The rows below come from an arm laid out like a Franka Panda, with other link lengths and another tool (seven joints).
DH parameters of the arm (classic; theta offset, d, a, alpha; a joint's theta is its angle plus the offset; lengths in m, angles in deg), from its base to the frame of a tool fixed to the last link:
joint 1: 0 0.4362 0 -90
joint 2: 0 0 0 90
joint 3: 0 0.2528 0.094 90
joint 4: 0 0 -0.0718 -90
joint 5: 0 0.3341 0 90
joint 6: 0 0 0.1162 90
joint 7: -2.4 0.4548 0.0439 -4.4
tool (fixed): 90 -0.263 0 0
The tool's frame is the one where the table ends.
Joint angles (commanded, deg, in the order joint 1, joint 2, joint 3, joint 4, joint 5, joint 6, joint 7), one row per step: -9.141, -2.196, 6.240, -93.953, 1.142, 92.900, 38.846; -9.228, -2.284, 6.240, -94.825, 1.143, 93.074, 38.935; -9.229, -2.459, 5.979, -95.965, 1.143, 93.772, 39.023; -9.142, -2.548, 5.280, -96.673, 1.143, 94.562, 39.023; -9.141, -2.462, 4.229, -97.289, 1.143, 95.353, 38.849; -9.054, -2.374, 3.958, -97.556, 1.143, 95.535, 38.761
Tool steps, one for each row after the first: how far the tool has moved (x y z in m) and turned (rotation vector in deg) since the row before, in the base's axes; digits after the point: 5 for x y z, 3 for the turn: -0.00168, -0.00090, -0.00625, 0.024, 0.611, -0.182; -0.00096, -0.00276, -0.00619, 0.007, 0.268, -0.366; 0.00024, -0.00638, -0.00301, 0.010, -0.174, -0.627; 0.00032, -0.01082, -0.00398, 0.043, -0.099, -0.890; -0.00009, -0.00186, -0.00272, 0.032, 0.168, -0.100
